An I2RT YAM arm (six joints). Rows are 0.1 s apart.
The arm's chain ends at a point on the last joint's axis. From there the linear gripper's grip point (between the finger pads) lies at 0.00 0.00 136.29 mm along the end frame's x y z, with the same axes.
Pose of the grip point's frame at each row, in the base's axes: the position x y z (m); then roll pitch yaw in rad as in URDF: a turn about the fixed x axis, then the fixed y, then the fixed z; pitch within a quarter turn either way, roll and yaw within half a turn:
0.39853, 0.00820, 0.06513, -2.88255, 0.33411, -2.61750
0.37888, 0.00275, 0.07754, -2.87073, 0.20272, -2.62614
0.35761, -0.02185, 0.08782, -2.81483, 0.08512, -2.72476
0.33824, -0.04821, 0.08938, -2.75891, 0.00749, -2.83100
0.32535, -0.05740, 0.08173, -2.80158, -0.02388, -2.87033
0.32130, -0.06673, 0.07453, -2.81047, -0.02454, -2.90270
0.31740, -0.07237, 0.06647, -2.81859, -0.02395, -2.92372
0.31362, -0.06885, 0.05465, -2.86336, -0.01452, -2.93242
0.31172, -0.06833, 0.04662, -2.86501, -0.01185, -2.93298
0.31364, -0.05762, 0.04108, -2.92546, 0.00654, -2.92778
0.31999, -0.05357, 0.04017, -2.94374, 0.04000, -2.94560
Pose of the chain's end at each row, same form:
0.34366, 0.01681, 0.18959, -2.88255, 0.33411, -2.61750
0.33790, 0.02145, 0.20617, -2.87073, 0.20272, -2.62614
0.32986, 0.01371, 0.21643, -2.81483, 0.08512, -2.72476
0.32178, -0.00004, 0.21581, -2.75891, 0.00749, -2.83100
0.31613, -0.01279, 0.21018, -2.80158, -0.02388, -2.87033
0.31389, -0.02293, 0.20338, -2.81047, -0.02454, -2.90270
0.31107, -0.02946, 0.19567, -2.81859, -0.02395, -2.92372
0.30771, -0.03184, 0.18568, -2.86336, -0.01452, -2.93242
0.30553, -0.03160, 0.17772, -2.86501, -0.01185, -2.93298
0.30659, -0.02924, 0.17420, -2.92546, 0.00654, -2.92778
0.30953, -0.02833, 0.17369, -2.94374, 0.04000, -2.94560

